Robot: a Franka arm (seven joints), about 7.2 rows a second.
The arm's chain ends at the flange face. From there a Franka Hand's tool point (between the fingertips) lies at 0.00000 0.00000 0.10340 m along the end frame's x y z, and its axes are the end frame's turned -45 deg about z.
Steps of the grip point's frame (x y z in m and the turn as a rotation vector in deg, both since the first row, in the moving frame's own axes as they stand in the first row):
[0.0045 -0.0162 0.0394 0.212 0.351 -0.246]
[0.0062 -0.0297 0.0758 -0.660 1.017 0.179]
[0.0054 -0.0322 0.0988 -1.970 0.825 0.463]
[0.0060 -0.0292 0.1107 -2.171 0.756 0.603]
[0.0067 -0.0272 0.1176 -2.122 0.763 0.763]
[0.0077 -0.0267 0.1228 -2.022 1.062 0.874]
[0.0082 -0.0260 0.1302 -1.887 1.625 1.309]
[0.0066 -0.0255 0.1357 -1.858 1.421 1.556]
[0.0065 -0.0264 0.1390 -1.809 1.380 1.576]
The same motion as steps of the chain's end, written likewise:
[-0.0084 -0.0139 0.0394 0.398 0.098 -0.246]
[-0.0188 -0.0249 0.0758 0.252 1.186 0.179]
[-0.0225 -0.0281 0.0989 -0.810 1.976 0.463]
[-0.0201 -0.0267 0.1108 -1.001 2.070 0.603]
[-0.0182 -0.0257 0.1177 -0.961 2.040 0.763]
[-0.0174 -0.0256 0.1229 -0.679 2.181 0.874]
[-0.0171 -0.0246 0.1303 -0.185 2.483 1.309]
[-0.0175 -0.0233 0.1358 -0.309 2.319 1.556]
[-0.0181 -0.0239 0.1391 -0.303 2.255 1.576]

